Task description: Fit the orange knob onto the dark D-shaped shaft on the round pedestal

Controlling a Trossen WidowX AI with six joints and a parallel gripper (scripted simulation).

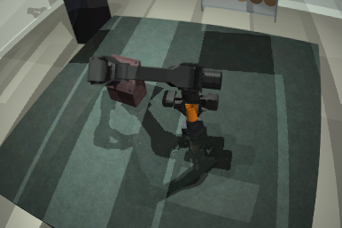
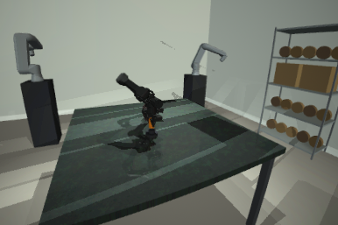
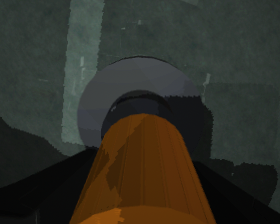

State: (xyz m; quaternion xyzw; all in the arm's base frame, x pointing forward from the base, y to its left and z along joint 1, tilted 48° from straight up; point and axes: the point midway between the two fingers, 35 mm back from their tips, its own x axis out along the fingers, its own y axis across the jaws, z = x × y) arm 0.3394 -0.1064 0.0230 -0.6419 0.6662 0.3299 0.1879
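Now: gripper tip 20 mm below the orange knob. Also, from my gripper tip: round pedestal 40 mm below.
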